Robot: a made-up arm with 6 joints.
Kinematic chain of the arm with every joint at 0, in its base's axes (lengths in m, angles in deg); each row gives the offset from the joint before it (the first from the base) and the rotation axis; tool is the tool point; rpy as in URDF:
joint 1: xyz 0 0 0.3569 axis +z
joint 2: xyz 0 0 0 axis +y
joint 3: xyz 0.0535 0 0.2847 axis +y
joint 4: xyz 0.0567 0 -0.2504 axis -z
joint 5: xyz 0 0 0 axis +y
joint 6: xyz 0.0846 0 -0.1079 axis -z
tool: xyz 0 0 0 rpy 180 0 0
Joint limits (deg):
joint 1: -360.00..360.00
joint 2: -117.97..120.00
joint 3: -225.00..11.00
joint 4: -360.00..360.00
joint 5: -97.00..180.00
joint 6: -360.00..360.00
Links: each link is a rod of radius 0.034 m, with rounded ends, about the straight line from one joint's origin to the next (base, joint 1, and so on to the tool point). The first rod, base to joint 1, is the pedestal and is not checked.
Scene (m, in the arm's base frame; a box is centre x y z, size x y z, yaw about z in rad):
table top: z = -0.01
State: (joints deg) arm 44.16 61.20 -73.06 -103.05 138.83 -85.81
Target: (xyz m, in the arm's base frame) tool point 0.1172 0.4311 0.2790
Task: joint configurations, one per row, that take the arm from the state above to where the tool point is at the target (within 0.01 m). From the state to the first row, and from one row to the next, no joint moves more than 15 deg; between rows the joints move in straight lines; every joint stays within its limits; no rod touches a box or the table.
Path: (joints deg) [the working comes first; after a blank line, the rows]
Joints at the target: 91.14 58.82 -75.35 -108.93 142.24 -85.81
Straight joint move there: clear.

1: 55.91 60.60 -73.63 -104.52 139.68 -85.81
2: 67.65 60.01 -74.20 -105.99 140.54 -85.81
3: 79.40 59.41 -74.78 -107.46 141.39 -85.81
4: 91.14 58.82 -75.35 -108.93 142.24 -85.81

